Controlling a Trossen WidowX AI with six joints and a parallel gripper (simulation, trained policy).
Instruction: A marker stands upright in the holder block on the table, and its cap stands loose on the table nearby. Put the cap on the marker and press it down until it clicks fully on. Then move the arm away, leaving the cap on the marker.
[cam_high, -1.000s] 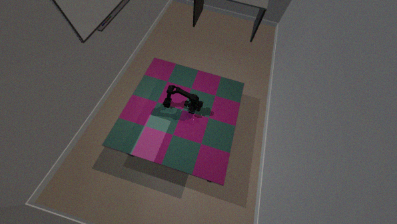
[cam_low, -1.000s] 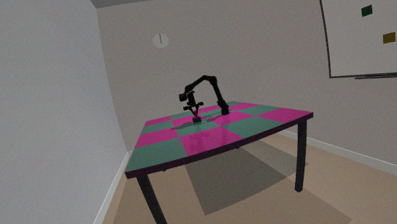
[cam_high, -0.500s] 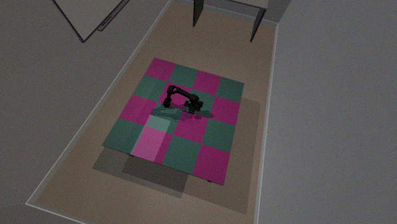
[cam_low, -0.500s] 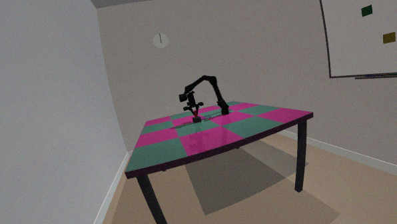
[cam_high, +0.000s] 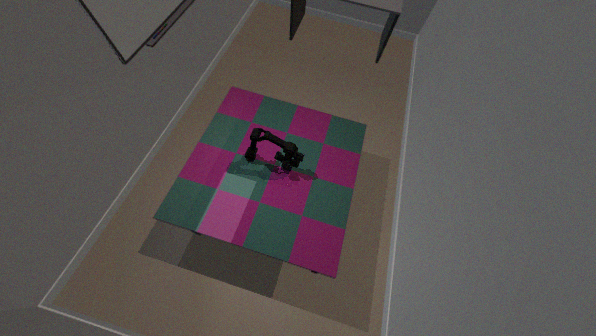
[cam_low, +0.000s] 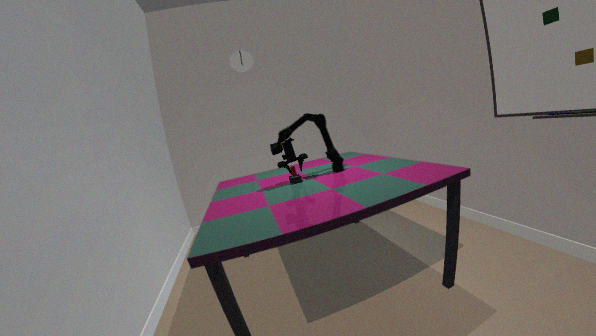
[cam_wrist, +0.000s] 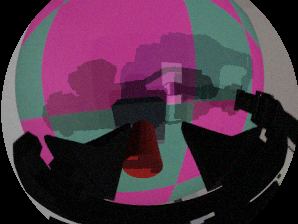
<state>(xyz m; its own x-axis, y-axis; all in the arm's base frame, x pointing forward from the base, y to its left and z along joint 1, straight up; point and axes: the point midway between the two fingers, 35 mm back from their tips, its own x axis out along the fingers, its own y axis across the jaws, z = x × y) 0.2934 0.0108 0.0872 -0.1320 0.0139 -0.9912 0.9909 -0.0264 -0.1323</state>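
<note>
Now: gripper tip 20 mm below the red cap, 20 mm short of it and 10 mm to the right of it. The rest, counted from my gripper tip: holder block (30 mm below, 20 mm ahead, 10 mm to the left).
</note>
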